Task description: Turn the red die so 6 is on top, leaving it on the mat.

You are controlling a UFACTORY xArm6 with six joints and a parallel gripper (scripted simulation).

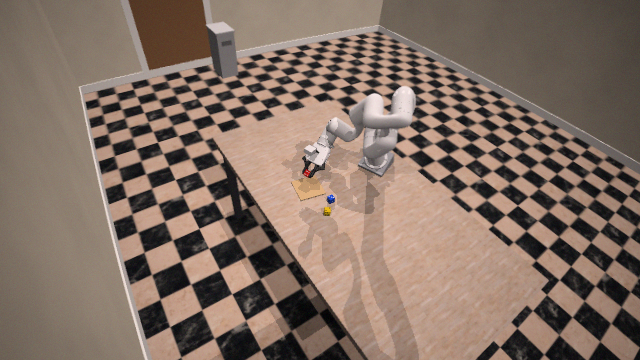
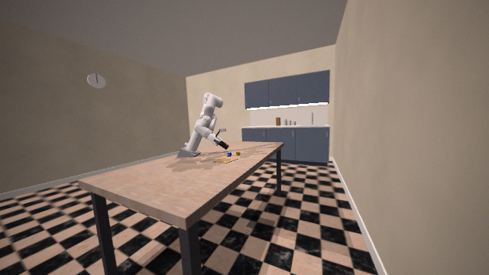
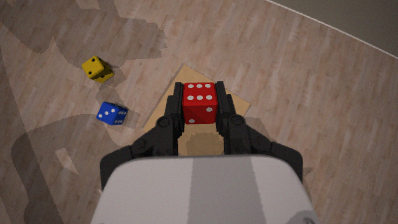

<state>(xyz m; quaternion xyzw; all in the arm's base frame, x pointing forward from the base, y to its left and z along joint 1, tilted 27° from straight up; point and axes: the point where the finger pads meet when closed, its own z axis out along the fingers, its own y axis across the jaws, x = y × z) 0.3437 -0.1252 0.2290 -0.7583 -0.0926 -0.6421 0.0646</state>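
Now: hand 1 cm past the tan mat and 11 cm above it. The rest, counted from my hand: yellow die: 3 cm ahead, 19 cm to the left, 10 cm below; then red die: 1 cm below; then blue die: 3 cm behind, 14 cm to the left, 10 cm below.
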